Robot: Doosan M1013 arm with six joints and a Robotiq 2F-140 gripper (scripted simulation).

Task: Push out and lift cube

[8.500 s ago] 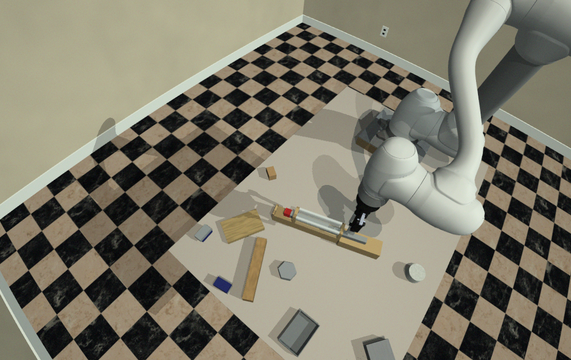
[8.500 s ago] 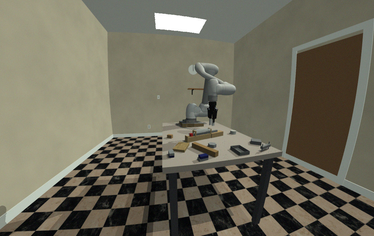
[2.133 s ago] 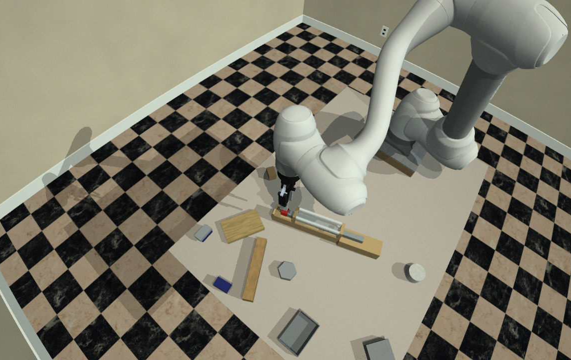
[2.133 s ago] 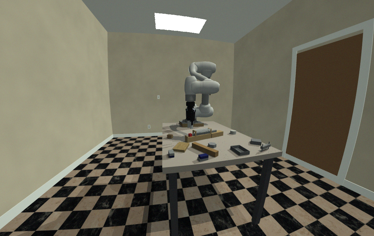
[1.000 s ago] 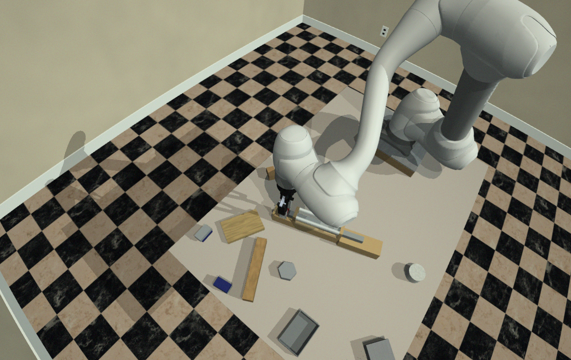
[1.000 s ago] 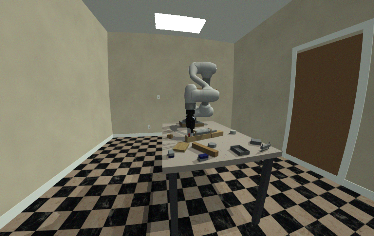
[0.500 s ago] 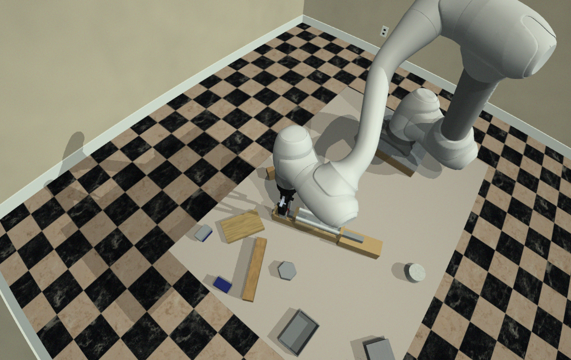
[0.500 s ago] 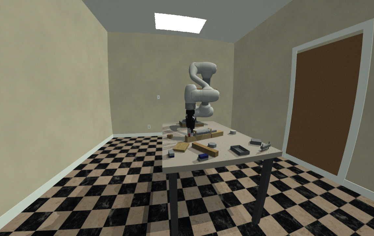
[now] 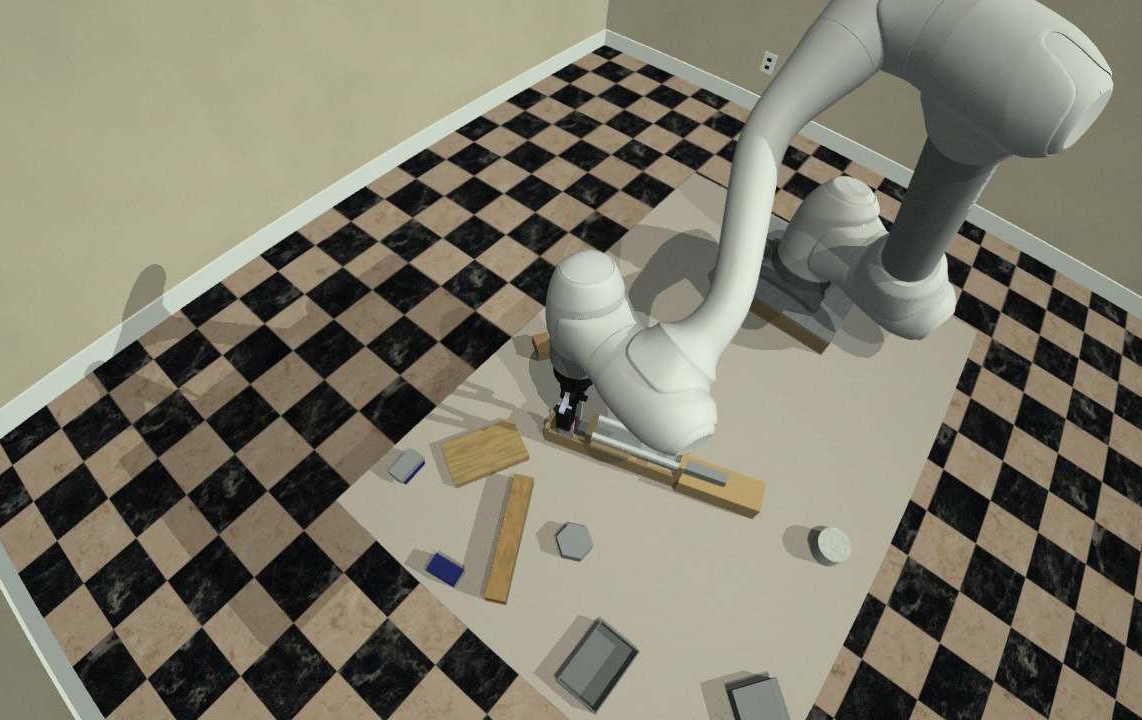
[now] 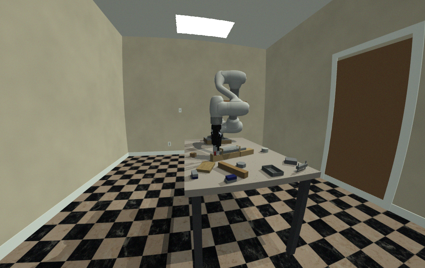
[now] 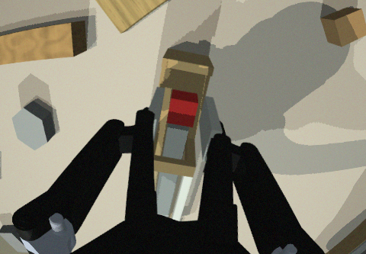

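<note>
The red cube is 3 cm below my hand. Round my hand: small wooden block (18 cm to the right, 11 cm behind, 7 cm below); wooden board (14 cm ahead, 9 cm to the right, 7 cm below); raised frame (13 cm to the left, 5 cm behind, 3 cm below).
</note>
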